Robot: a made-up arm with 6 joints.
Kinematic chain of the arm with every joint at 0, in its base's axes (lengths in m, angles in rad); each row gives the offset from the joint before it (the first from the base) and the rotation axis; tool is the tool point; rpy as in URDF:
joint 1: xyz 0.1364 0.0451 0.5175 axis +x
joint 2: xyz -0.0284 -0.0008 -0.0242 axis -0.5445 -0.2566 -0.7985
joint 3: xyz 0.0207 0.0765 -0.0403 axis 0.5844 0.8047 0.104
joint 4: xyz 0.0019 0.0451 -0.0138 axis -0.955 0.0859 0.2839
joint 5: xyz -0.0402 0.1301 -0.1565 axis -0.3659 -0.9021 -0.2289
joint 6: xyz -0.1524 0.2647 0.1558 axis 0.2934 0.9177 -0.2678
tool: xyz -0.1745 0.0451 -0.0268 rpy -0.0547 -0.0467 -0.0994
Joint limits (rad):
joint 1: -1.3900..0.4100
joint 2: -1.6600..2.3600
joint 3: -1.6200..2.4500
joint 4: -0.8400..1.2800
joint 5: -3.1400..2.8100
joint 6: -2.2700..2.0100
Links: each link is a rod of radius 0.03 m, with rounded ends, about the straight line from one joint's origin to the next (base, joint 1, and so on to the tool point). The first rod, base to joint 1, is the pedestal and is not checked.
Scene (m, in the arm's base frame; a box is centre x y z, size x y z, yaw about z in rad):
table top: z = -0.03
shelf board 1: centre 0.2 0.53 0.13 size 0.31 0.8 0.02 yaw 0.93
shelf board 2: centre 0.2 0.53 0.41 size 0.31 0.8 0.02 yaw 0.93
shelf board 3: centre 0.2 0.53 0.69 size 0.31 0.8 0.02 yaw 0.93
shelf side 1: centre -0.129 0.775 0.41 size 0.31 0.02 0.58 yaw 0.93
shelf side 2: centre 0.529 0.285 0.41 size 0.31 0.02 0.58 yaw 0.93
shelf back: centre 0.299 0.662 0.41 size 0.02 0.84 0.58 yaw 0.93
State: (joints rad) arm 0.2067 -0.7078 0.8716 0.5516 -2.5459 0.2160
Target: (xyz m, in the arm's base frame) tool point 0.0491 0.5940 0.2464
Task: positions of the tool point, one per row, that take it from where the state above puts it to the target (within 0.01 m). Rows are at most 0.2 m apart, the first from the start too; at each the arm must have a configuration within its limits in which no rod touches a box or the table.
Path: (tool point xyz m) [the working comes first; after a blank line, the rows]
Joints at the target: -0.0444 -0.5602 0.8212 0.6086 -2.8383 0.3752
Straight joint move there: touches shelf board 2.

1: 0.0423 0.5434 0.5385
2: 0.0016 0.4924 0.5375
3: -0.0417 0.4344 0.5418
4: -0.0844 0.3693 0.5484
5: -0.0744 0.4222 0.4053
6: -0.0862 0.4126 0.2464
7: -0.0443 0.4725 0.2281
8: 0.0014 0.5338 0.2276
9: 0.0491 0.5940 0.2464

